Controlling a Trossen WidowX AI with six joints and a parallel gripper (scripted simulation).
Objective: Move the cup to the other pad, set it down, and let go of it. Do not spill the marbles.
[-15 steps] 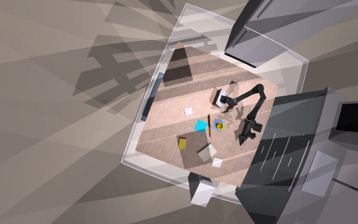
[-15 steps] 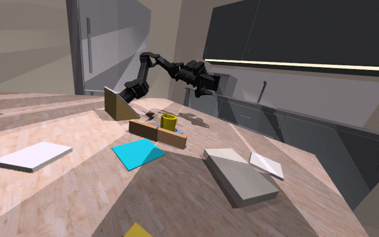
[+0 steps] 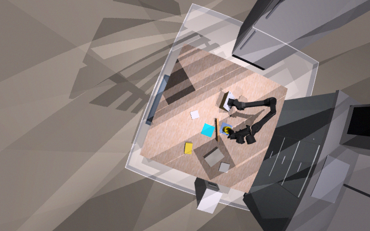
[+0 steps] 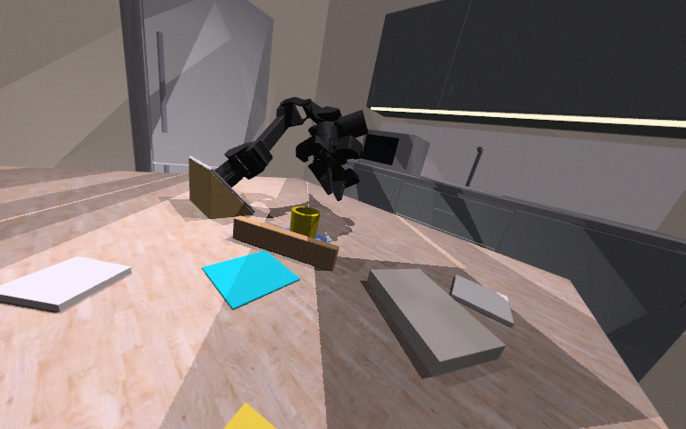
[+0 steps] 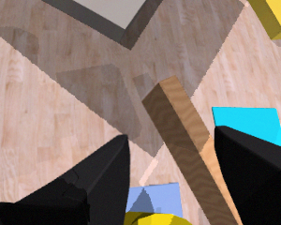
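My gripper tip is now 90 mm above the cup and 80 mm past it. From my gripper tip the other things lie so: blue marble (110 mm below, 70 mm behind, 20 mm to the right); then red marble (110 mm below, 70 mm behind); then wooden bar (110 mm below, 90 mm to the right, 50 mm behind).
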